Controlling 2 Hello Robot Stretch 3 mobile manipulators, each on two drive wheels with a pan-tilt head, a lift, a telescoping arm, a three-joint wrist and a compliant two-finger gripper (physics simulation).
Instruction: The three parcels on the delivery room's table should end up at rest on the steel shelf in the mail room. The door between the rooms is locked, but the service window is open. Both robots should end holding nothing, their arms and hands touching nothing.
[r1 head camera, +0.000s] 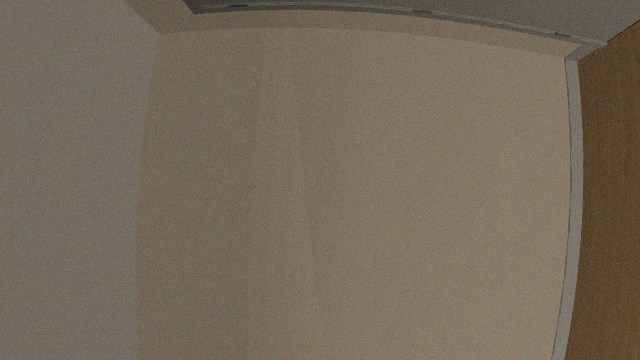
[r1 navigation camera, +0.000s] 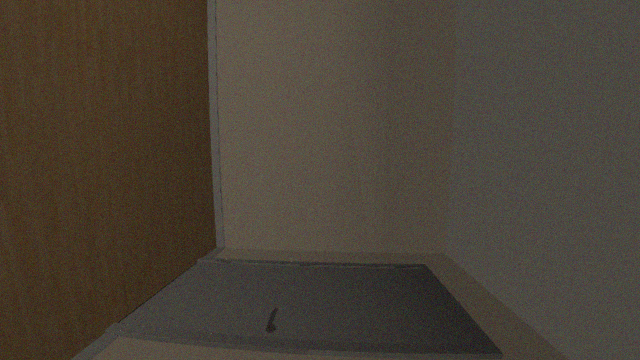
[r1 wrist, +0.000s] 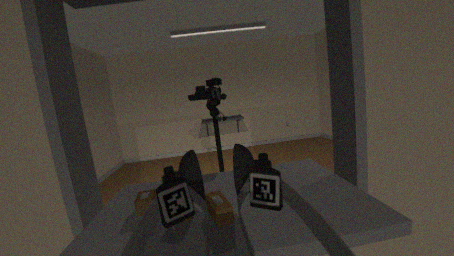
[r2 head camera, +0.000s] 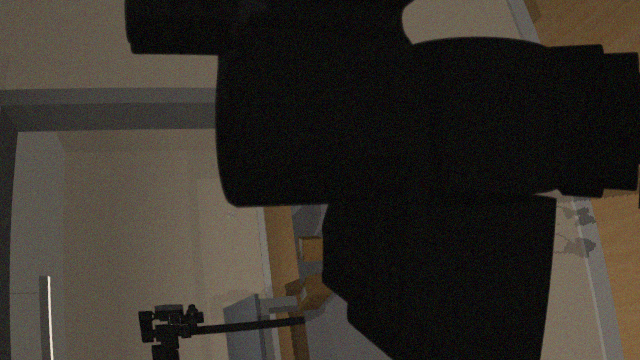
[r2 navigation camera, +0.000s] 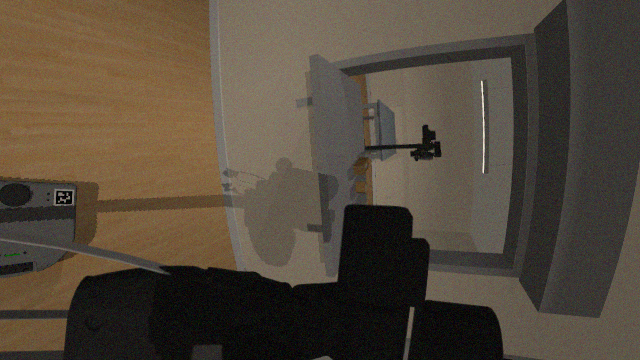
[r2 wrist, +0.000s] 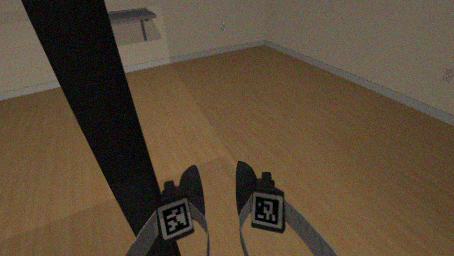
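Observation:
Two cardboard parcels (r1 wrist: 145, 201) (r1 wrist: 220, 209) rest on the grey window sill (r1 wrist: 360, 215) (r2 navigation camera: 330, 110); in r2's head view one parcel (r2 head camera: 312, 248) and another parcel (r2 head camera: 316, 295) show beside the dark wrist. In r2's navigation view parcels (r2 navigation camera: 361, 166) (r2 navigation camera: 361, 187) show too. A third parcel is not clearly visible. r1's gripper (r1 wrist: 217, 172) is partly open at the window, one parcel showing below and between its fingers, apparently not gripped. r2's gripper (r2 wrist: 219, 187) is partly open and empty above the wood floor, away from the sill. The steel shelf (r2 wrist: 132, 16) (r1 wrist: 222, 119) stands by the far wall.
The service window frame (r1 wrist: 345, 100) (r2 navigation camera: 517, 150) surrounds the opening. r2's mast (r1 wrist: 218, 145) (r2 wrist: 95, 100) stands beyond it. r1's mast (r2 head camera: 240, 327) (r2 navigation camera: 395, 146) and the delivery table (r2 head camera: 243, 320) (r2 navigation camera: 385, 132) show through it. A grey door (r1 navigation camera: 320, 300) is near r1.

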